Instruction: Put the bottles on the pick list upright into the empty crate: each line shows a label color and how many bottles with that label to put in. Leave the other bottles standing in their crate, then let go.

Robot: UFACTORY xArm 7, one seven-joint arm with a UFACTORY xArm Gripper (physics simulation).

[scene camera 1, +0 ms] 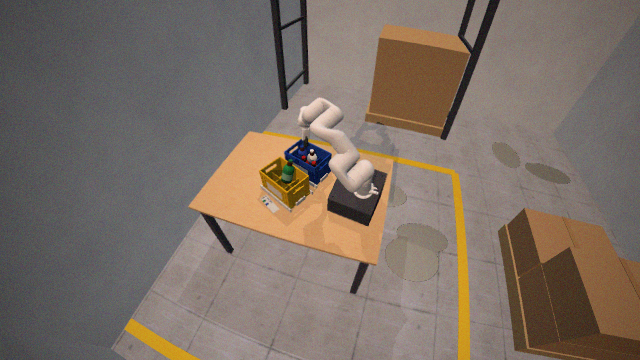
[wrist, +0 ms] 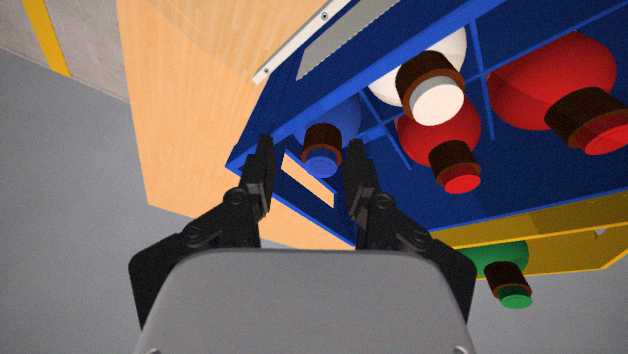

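Pixels of known places: gripper, fingertip midpoint: [scene camera 1: 305, 143] [wrist: 310, 153]; arm's base, origin of the base link: [scene camera 1: 363, 188].
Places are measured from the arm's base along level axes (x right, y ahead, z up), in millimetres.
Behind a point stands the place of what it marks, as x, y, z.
Observation:
A blue crate [scene camera 1: 321, 172] @[118, 315, -93] [wrist: 390, 67] @[264, 428, 1] holds a blue-capped bottle [scene camera 1: 302, 150] @[224, 504, -37] [wrist: 322, 142] @[249, 499, -23], a white-capped bottle [scene camera 1: 312, 156] @[203, 417, -50] [wrist: 437, 102] @[223, 426, -11], and two red-capped bottles [scene camera 1: 314, 163] @[108, 361, -15] [wrist: 461, 182] @[142, 452, -11], all upright. A green bottle [scene camera 1: 287, 172] @[-46, 481, 1] [wrist: 516, 300] @[13, 480, 56] stands upright in the yellow crate [scene camera 1: 297, 196] @[-124, 382, -105] [wrist: 560, 220] @[6, 416, -11]. The pick list card [scene camera 1: 268, 204] @[-211, 558, -171] lies before the yellow crate; its marks are too small to read surely. My gripper [scene camera 1: 306, 145] @[260, 495, -1] [wrist: 310, 153] @[260, 495, -1] is partly open and empty, above the blue-capped bottle at the blue crate's end. The bottle's cap shows between the fingers in the wrist view, below them.
Both crates stand side by side on the wooden table [scene camera 1: 225, 185] @[-185, 943, -174]. The arm's black base block [scene camera 1: 350, 205] @[-109, 43, -49] stands at the table's right. Black rack posts [scene camera 1: 281, 60], a tall carton [scene camera 1: 420, 80] and more cartons [scene camera 1: 565, 285] stand beyond the table.

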